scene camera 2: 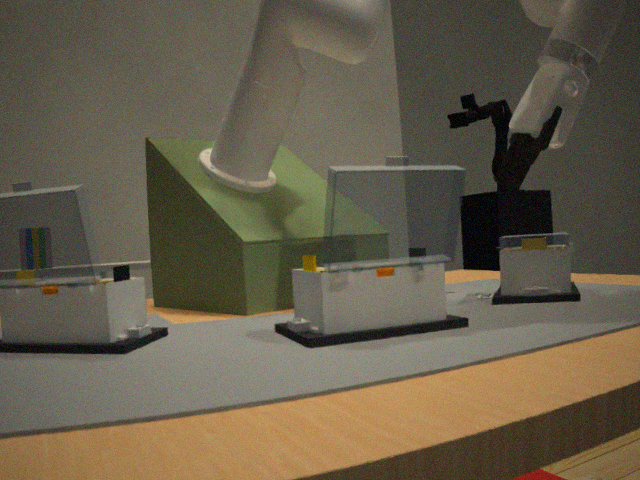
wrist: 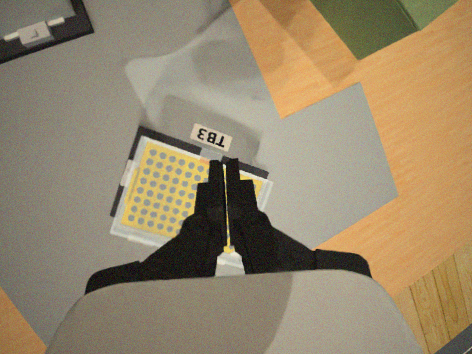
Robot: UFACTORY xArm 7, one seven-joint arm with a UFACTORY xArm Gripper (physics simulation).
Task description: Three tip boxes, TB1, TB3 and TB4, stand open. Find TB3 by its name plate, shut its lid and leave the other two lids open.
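Pixels of known places: gripper, fingertip midpoint: (scene camera 2: 504,186) (wrist: 225,179); arm's base, link origin: (scene camera 2: 236,172).
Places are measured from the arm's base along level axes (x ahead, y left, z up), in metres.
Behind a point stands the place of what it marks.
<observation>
The box TB3 (scene camera 2: 535,271) {z -0.163, x 0.357, y 0.271 m} (wrist: 165,187) {z -0.121, x 0.328, y 0.285 m} stands at the right in the scene view. Its name plate (wrist: 211,137) {z -0.196, x 0.268, y 0.259 m} lies beside it on the mat. Its clear lid (scene camera 2: 555,239) {z -0.126, x 0.374, y 0.290 m} lies down over the yellow rack; whether it is fully latched cannot be told. The middle box (scene camera 2: 385,299) {z -0.165, x 0.440, y 0.032 m} has its clear lid (scene camera 2: 395,211) {z -0.090, x 0.474, y 0.029 m} standing up. The left box (scene camera 2: 54,315) {z -0.164, x 0.350, y -0.255 m} also has its lid (scene camera 2: 62,219) {z -0.080, x 0.401, y -0.238 m} up, partly out of view. The name plates of these two cannot be read. My gripper (scene camera 2: 509,187) {z -0.056, x 0.285, y 0.286 m} (wrist: 225,179) {z -0.056, x 0.285, y 0.286 m} is shut and empty, above TB3.
A green sloped block (scene camera 2: 196,242) {z -0.105, x 0.082, y -0.079 m} (wrist: 367,30) {z -0.160, x 0.059, y 0.204 m} carries an arm base behind the boxes. A black block (scene camera 2: 535,214) stands behind TB3. The grey mat (scene camera 2: 217,382) {z -0.198, x 0.533, y -0.136 m} (wrist: 325,155) {z -0.198, x 0.136, y 0.330 m} lies on the wooden table (scene camera 2: 310,428) {z -0.201, x 0.644, y -0.109 m}. Part of another box's dark base (wrist: 82,20) {z -0.190, x 0.351, y 0.101 m} shows in the wrist view.
</observation>
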